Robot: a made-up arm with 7 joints.
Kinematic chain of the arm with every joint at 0, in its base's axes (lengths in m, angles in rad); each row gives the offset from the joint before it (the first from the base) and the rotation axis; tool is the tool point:
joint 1: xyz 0 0.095 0 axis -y
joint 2: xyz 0 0.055 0 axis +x
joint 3: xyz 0 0 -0.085 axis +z
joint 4: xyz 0 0 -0.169 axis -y
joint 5: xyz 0 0 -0.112 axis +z
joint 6: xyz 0 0 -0.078 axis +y
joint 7: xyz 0 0 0 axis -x
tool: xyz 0 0 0
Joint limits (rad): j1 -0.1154..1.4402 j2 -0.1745..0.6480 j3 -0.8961..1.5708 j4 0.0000..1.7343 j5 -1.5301..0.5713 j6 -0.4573..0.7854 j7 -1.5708..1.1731
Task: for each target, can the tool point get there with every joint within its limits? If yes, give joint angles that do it. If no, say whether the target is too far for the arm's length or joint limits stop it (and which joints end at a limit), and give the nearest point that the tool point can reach.
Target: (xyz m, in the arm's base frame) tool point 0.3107 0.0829 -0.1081
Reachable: yes | joints 0.6434 -0.0905 -0.2254 1.4453 0.0189 -0.2148 -0.7833
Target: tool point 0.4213 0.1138 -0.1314
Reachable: yes | joints 1.2042 -0.0828 0.0136 0.1496 -1.0420 0.2067 0.2829
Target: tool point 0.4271 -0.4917 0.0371
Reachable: no: too far | nearest point 0.3257 -0.0399 0.0283 | short by 0.463 m
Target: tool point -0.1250 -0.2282 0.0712
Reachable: no: joint limits stop it (at a limit: joint 1, joint 2, joint 3, joint 4) | nearest point 0.2079 -0.0329 0.0908 | short by 0.386 m
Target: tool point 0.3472 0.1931 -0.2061
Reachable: yes | joints 0.7234 -0.0673 0.5076 0.8419 0.2364 -0.2401 -0.0588
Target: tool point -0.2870 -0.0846 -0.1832
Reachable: no: joint limits stop it (at a limit: joint 1, joint 2, joint 4) | nearest point -0.0503 0.0729 -0.4343 | short by 0.379 m
